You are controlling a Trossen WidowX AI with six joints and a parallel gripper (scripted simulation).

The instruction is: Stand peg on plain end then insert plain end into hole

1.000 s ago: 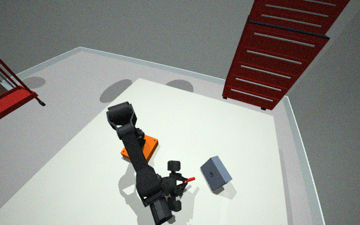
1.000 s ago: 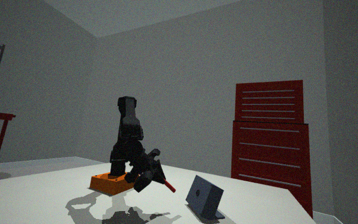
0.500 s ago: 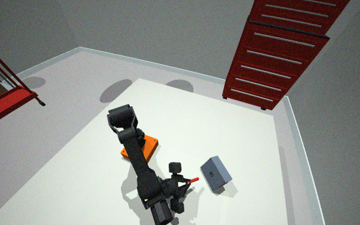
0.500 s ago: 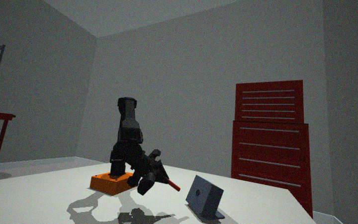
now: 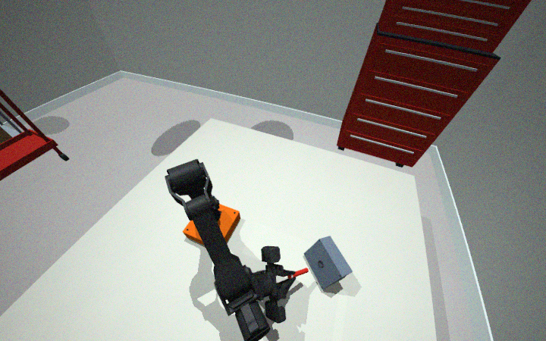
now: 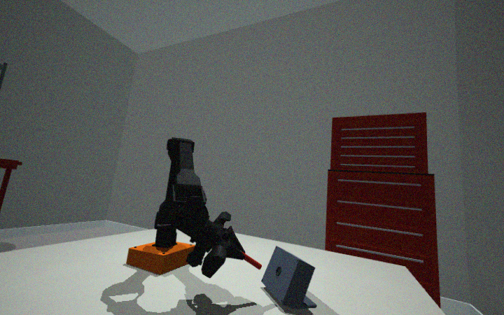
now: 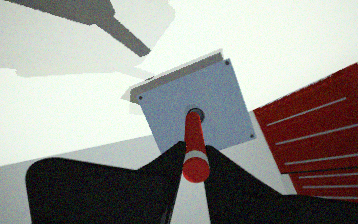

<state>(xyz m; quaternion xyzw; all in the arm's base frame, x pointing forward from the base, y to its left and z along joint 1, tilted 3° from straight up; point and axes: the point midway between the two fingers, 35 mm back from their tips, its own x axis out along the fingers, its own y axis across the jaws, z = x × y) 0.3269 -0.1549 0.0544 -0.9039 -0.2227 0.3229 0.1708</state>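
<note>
Now: gripper tip 100 mm short of the grey sloped panel, 80 mm to the right of it and 50 mm above it. From my gripper tip the other things lie so: red peg right at my gripper tip.
</note>
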